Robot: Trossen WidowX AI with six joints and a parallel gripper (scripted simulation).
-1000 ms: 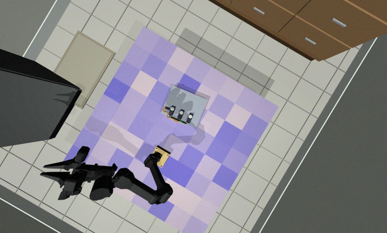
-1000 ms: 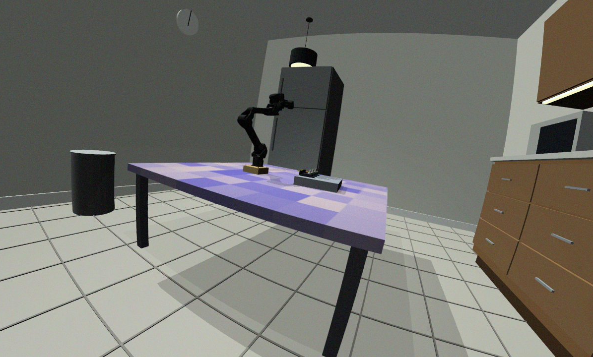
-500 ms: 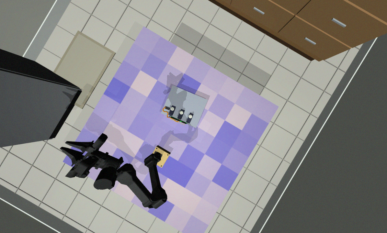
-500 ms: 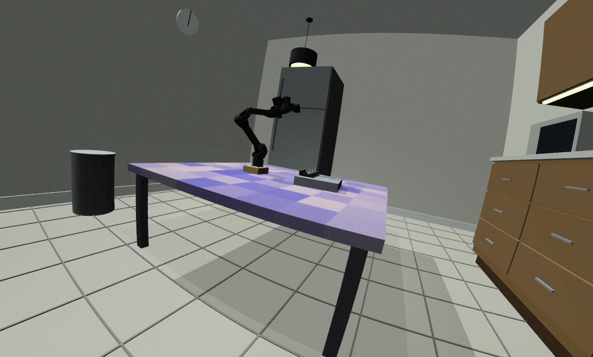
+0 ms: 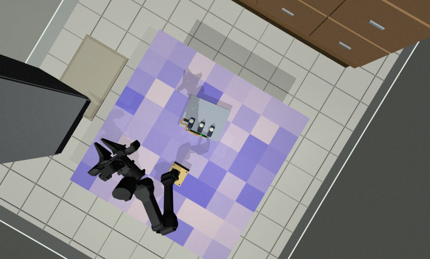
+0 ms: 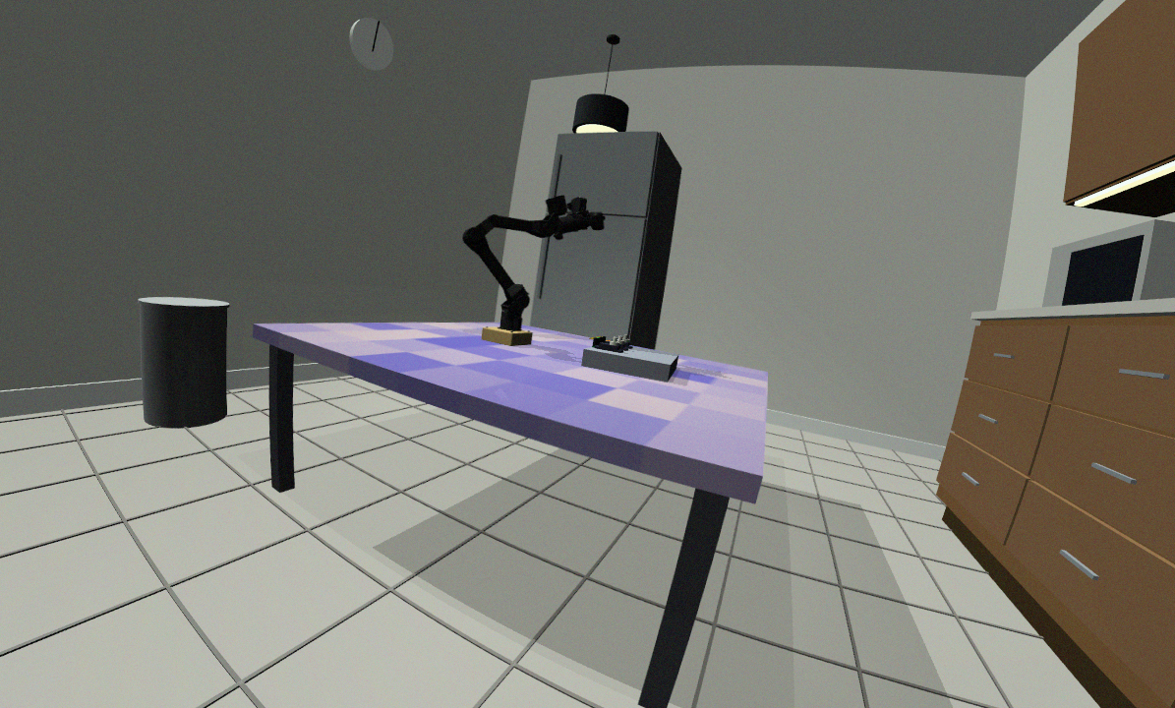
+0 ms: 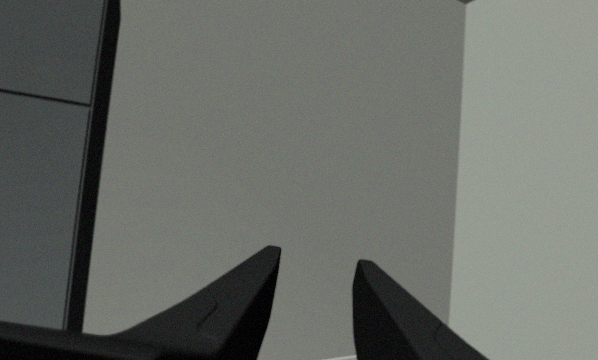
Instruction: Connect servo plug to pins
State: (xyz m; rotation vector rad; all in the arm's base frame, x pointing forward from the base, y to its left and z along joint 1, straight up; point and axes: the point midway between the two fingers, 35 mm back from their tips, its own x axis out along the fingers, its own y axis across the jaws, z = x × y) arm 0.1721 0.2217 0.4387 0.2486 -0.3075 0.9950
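Now: gripper tip 15 cm short of the green band, 30 cm to the left of it and 42 cm above it. From my gripper tip the other things lie so: dark dot (15 cm ahead, 30 cm to the right, 42 cm below); pin header (15 cm ahead, 27 cm to the right, 44 cm below); grey printed holder (30 cm ahead, 26 cm to the right, 47 cm below).
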